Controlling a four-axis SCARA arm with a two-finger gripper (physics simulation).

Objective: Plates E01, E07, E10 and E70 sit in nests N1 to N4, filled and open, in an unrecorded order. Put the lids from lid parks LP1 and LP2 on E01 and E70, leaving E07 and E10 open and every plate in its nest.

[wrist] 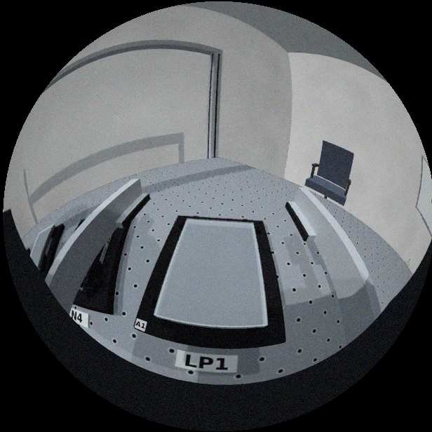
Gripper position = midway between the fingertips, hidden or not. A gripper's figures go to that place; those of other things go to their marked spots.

My gripper [216, 189] is 0.12 m from the lens. A black nest N4 [102, 301] is 0.15 m from the lens. A lid park LP1 [274, 333] is 0.12 m from the lens.
